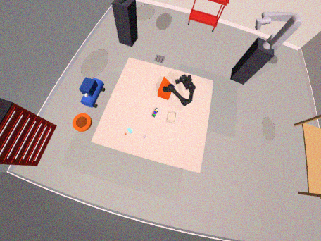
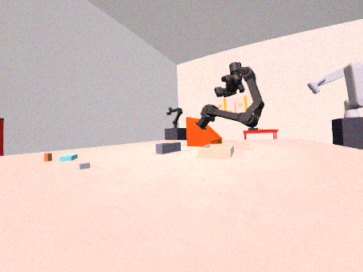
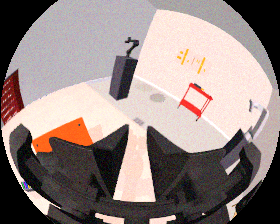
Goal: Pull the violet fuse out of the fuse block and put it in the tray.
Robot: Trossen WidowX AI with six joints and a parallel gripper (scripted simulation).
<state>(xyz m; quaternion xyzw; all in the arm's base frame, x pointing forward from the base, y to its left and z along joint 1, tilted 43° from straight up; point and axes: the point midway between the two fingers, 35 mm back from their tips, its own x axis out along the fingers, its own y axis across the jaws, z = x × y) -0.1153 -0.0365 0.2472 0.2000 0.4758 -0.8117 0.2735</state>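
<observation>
The violet fuse is 460 mm ahead of my gripper tip, 130 mm to the right of it and 290 mm below it. The rest, counted from my gripper tip: cyan block (770 mm ahead, 320 mm to the right, 300 mm below); beige tray (420 mm ahead, 90 mm to the left, 310 mm below); grey piece (770 mm ahead, 130 mm to the right, 300 mm below).
</observation>
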